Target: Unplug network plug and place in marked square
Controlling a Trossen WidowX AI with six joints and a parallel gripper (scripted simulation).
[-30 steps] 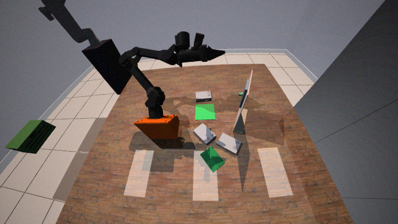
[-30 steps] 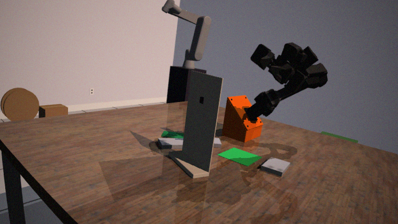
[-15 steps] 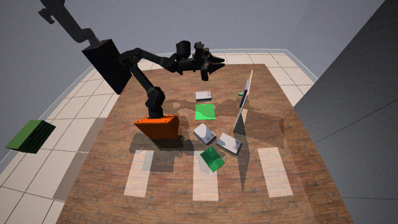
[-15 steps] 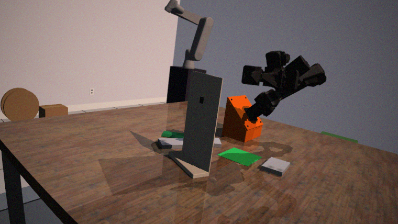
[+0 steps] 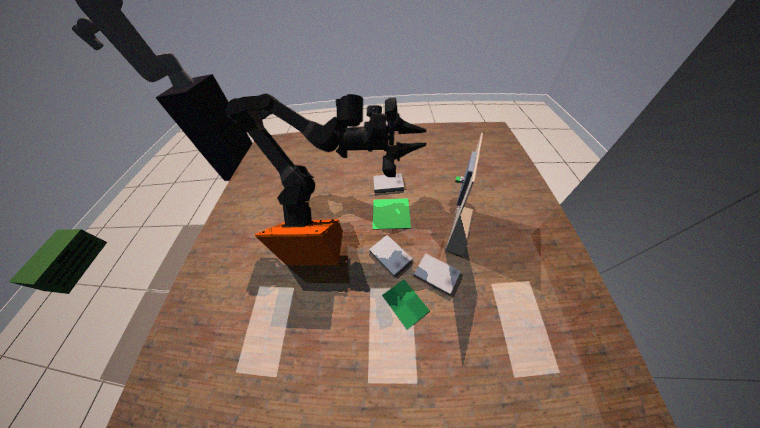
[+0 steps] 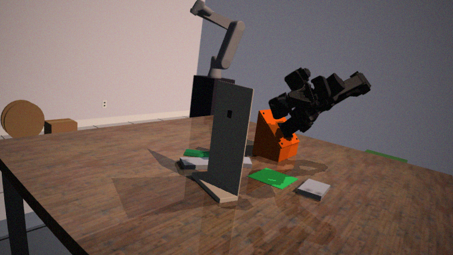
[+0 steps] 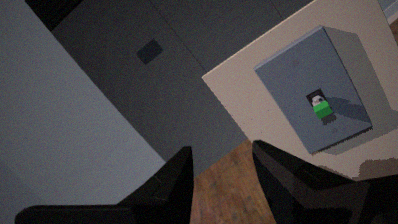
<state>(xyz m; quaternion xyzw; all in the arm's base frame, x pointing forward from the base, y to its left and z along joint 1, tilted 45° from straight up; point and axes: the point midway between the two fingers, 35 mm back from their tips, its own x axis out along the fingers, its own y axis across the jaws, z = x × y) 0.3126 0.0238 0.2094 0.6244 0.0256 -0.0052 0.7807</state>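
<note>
My gripper tip is now 90 mm short of the grey network plug, 80 mm to the left of it and 60 mm above it. From my gripper tip the other things lie so: dark green tile (320 mm to the right, 260 mm below, 30 mm behind); then green marked square (260 mm below, 90 mm behind, 40 mm to the right); then grey upright panel (130 mm below, 110 mm ahead, 90 mm to the right).
</note>
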